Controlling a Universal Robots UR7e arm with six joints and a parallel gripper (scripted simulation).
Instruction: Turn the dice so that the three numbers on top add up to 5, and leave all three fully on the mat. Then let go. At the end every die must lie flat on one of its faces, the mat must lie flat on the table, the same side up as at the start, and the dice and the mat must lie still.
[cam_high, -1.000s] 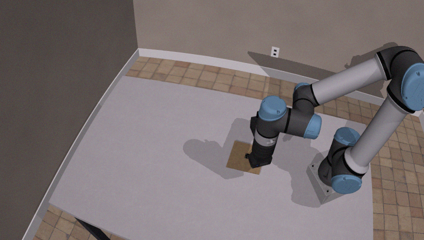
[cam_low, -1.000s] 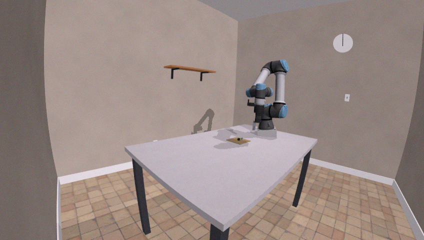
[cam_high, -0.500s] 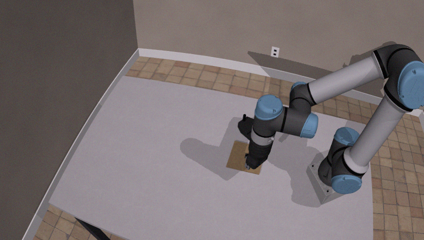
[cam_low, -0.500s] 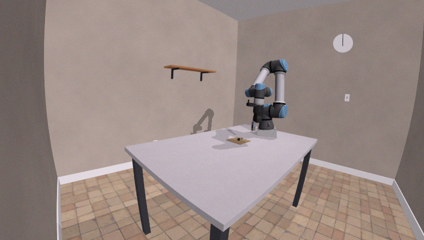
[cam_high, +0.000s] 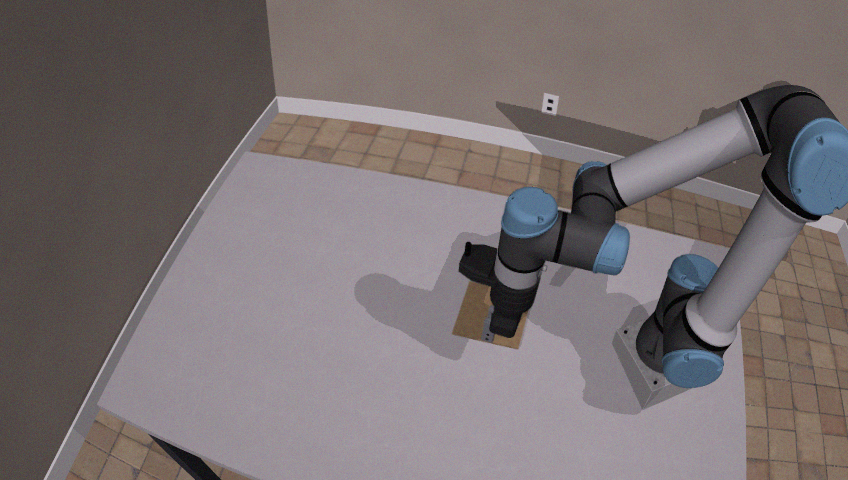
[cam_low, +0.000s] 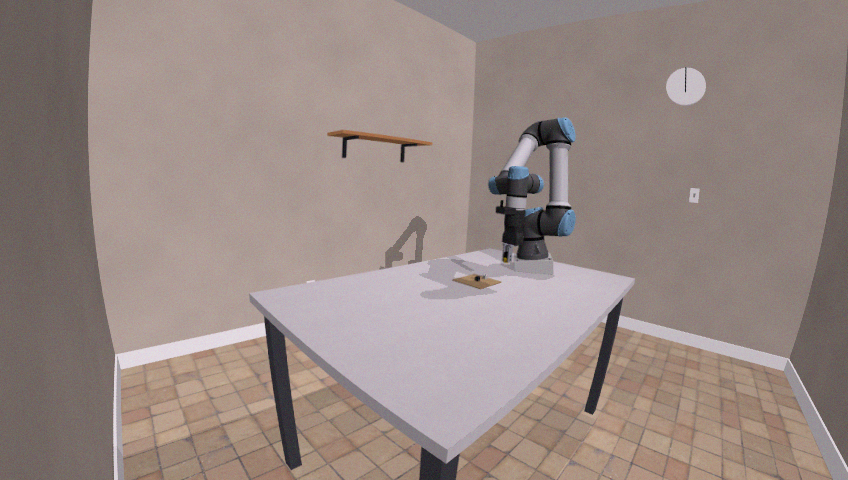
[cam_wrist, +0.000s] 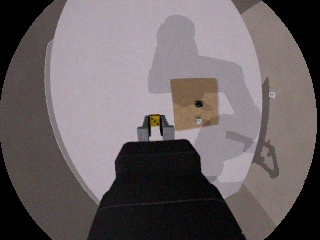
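Now: hand 120 mm to the left of the black die, 110 mm above it and 10 mm short of it. The rest, counted from my hand: mat: 120 mm to the right, 120 mm below, 10 mm ahead; white die: 120 mm to the right, 110 mm below, 40 mm behind; yellow die: 10 mm below.
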